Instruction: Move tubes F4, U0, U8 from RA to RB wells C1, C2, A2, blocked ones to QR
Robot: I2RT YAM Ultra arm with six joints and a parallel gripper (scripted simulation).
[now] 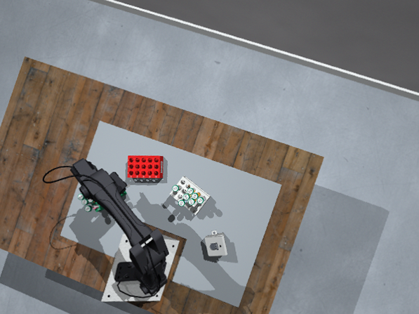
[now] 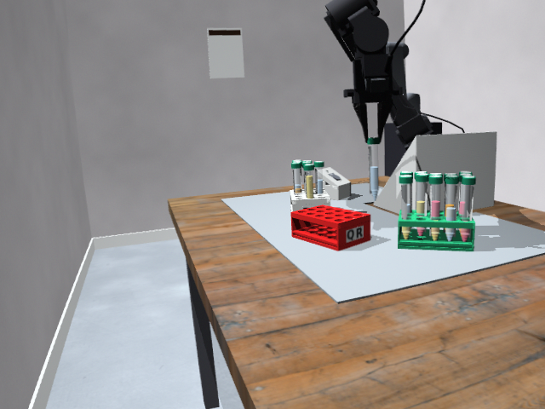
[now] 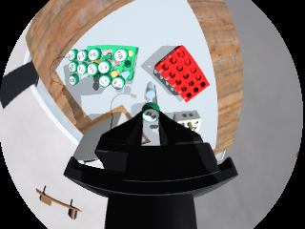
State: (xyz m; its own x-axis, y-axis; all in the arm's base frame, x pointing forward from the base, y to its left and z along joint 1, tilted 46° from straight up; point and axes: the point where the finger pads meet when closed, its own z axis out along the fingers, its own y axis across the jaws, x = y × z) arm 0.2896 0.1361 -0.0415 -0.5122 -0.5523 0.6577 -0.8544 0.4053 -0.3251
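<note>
The tube lies 60 mm below my hand, 10 mm to the left of it and 10 mm ahead of it. From my hand the other things lie so: red rack QR 160 mm below, 80 mm ahead, 20 mm to the right; tube with yellow filling 180 mm to the right, 120 mm below, 50 mm ahead; white rack RB 220 mm to the right, 160 mm below, 20 mm ahead.
</note>
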